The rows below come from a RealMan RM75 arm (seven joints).
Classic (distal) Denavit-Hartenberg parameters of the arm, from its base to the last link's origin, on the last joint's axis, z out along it. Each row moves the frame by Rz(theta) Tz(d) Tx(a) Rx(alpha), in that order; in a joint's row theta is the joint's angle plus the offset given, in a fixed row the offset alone. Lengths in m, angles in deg.
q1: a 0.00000; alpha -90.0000; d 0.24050; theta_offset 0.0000
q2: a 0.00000; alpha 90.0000; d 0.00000; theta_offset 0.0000
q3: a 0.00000; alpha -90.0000; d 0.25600; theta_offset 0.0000
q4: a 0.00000; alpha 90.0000; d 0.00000; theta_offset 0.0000
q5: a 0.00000; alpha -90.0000; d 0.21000; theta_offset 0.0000
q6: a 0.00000; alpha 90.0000; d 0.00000; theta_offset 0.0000
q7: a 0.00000; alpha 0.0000; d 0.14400; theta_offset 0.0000
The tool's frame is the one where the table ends.
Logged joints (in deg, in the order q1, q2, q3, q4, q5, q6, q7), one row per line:
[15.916, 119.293, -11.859, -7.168, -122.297, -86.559, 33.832]
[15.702, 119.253, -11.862, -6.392, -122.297, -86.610, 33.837]
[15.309, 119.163, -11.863, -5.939, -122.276, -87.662, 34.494]
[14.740, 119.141, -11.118, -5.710, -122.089, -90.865, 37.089]
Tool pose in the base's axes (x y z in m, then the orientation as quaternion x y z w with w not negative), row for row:
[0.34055, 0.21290, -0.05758, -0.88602, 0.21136, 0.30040, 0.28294]
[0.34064, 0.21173, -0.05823, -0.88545, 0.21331, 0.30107, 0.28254]
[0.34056, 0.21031, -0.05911, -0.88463, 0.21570, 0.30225, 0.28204]
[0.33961, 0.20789, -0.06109, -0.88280, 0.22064, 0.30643, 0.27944]
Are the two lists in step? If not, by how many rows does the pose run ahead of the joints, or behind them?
The pose runs 2 rows behind the joints: the pose in row i belongs to the joints in row i - 2.
